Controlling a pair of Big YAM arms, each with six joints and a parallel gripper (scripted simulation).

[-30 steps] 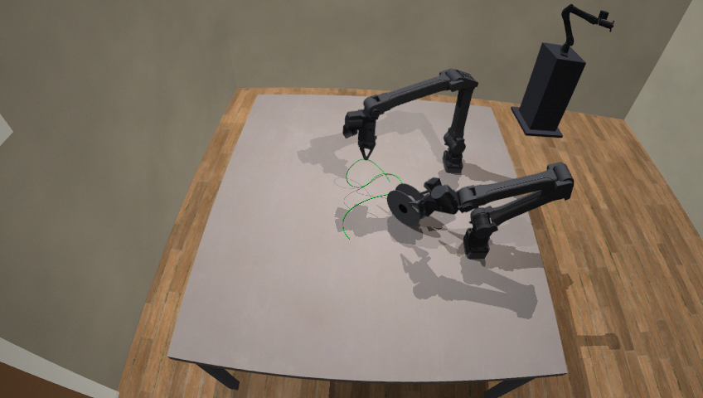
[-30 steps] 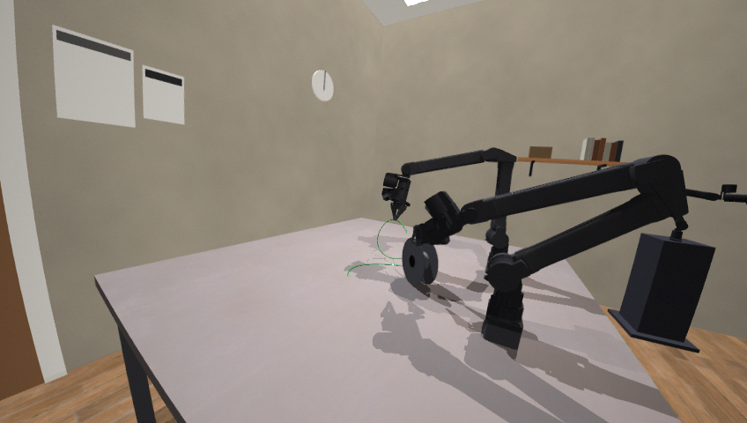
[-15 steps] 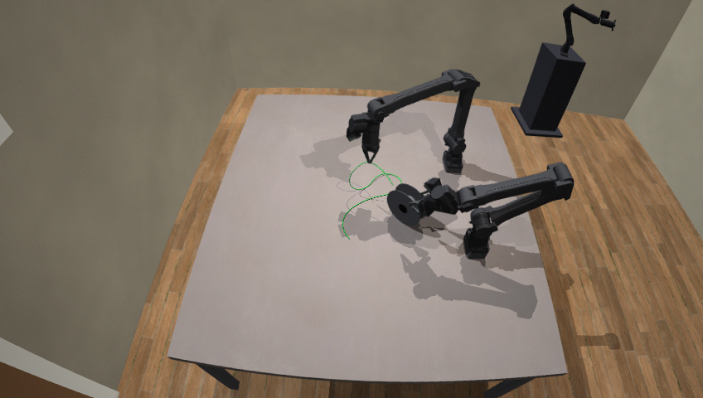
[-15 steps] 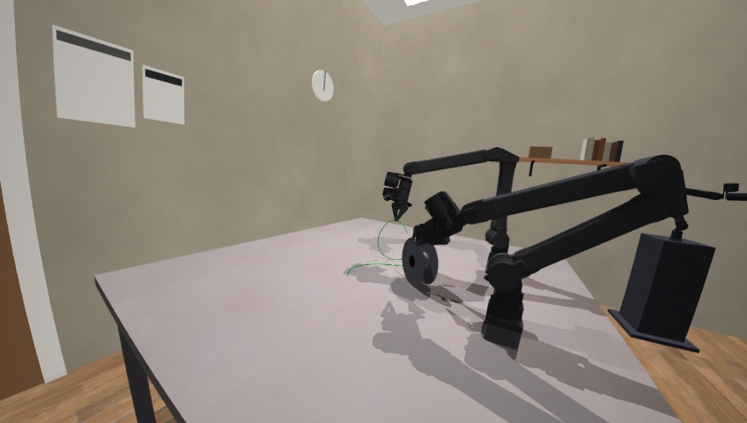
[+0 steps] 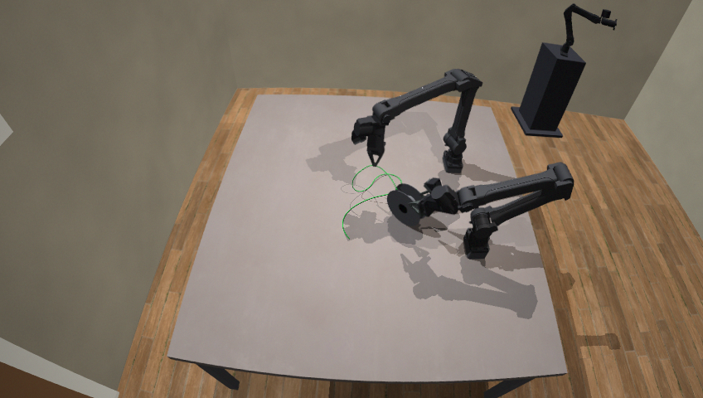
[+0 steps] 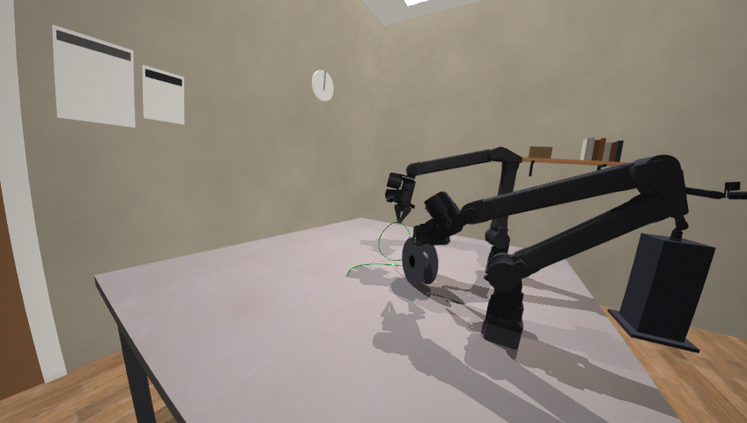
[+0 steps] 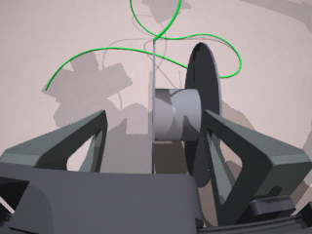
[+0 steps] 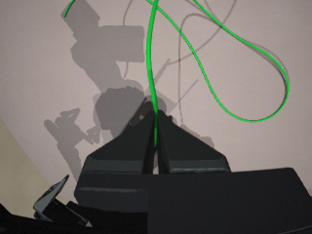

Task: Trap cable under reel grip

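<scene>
The dark reel is 14 cm behind my right hand, 13 cm to the left of it and 12 cm below it.
Now: the dark reel 10 cm below my left hand, 6 cm to the right of it and 2 cm ahead of it.
</scene>
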